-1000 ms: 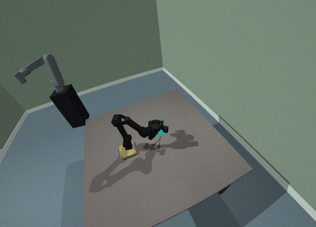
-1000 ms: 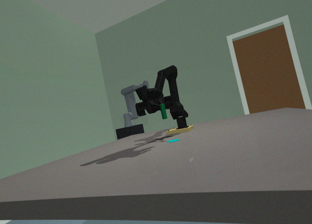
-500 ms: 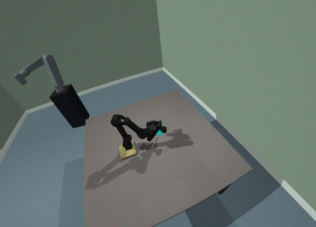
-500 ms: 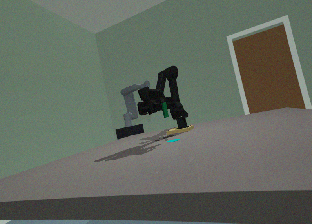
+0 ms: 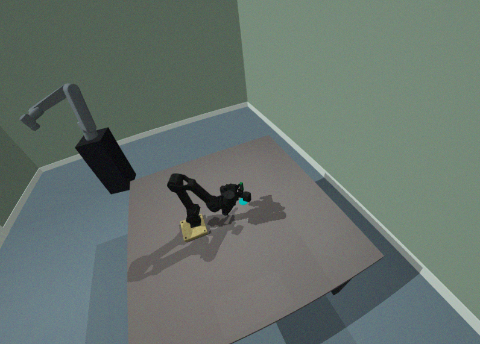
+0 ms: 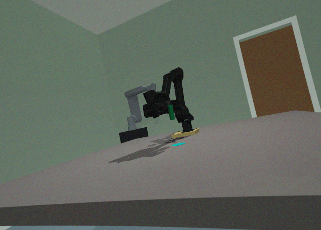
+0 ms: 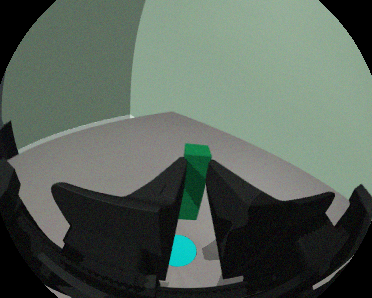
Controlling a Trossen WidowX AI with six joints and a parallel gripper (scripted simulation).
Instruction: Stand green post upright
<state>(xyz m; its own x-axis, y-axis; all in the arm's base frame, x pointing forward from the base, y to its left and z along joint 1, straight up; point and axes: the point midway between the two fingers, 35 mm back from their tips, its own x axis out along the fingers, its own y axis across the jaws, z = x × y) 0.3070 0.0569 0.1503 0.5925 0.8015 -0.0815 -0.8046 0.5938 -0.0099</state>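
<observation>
Right now the cyan circle is 17 cm below my gripper tip. Round my gripper tip: green post 2 cm below.
</observation>
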